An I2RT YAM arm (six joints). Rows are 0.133 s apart.
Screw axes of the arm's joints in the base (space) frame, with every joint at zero. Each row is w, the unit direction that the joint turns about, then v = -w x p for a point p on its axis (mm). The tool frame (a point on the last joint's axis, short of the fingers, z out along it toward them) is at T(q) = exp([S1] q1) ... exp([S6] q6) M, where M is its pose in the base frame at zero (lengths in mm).
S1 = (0, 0, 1, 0, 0, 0)
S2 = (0, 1, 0, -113.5, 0, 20)
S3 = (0, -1, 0, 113.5, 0, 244)
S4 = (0, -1, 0, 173.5, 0, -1)
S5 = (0, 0, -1, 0, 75, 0)
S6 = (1, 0, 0, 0, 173.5, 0)
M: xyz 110.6 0 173.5 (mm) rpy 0 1.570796 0 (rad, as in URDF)
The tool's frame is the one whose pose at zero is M.
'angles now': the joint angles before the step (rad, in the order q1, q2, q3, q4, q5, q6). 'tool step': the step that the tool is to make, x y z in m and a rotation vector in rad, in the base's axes. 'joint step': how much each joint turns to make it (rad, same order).
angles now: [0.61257 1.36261 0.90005 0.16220 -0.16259 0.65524]
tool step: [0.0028 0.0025 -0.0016 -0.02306 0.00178 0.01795]
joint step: [0.00009 0.01759 0.01508 -0.01603 -0.01157 -0.02276]
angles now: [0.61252 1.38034 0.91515 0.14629 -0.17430 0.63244]
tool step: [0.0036 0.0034 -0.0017 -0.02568 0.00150 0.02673]
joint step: [0.00019 0.02273 0.02018 -0.01857 -0.01860 -0.02812]
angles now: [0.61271 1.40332 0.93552 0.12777 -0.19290 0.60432]
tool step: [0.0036 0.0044 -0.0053 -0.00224 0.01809 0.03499]
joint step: [0.00095 0.02883 0.00914 0.00284 -0.03492 -0.00364]
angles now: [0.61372 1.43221 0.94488 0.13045 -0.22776 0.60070]
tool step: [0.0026 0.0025 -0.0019 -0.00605 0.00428 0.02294]
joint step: [-0.00055 0.01718 0.01072 -0.00310 -0.02109 -0.01094]
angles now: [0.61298 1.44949 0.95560 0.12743 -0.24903 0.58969]
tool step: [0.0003 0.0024 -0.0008 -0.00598 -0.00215 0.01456]
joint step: [0.00461 0.00786 0.00519 -0.00143 -0.00707 -0.00960]
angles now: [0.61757 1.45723 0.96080 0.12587 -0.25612 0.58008]
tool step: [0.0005 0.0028 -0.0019 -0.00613 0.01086 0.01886]
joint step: [0.00450 0.01133 0.00760 -0.00977 -0.01384 -0.00421]
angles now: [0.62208 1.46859 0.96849 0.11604 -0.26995 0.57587]
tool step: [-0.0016 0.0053 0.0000 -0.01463 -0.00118 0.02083]
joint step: [0.01542 0.00838 0.01219 -0.01524 -0.00024 -0.01415]
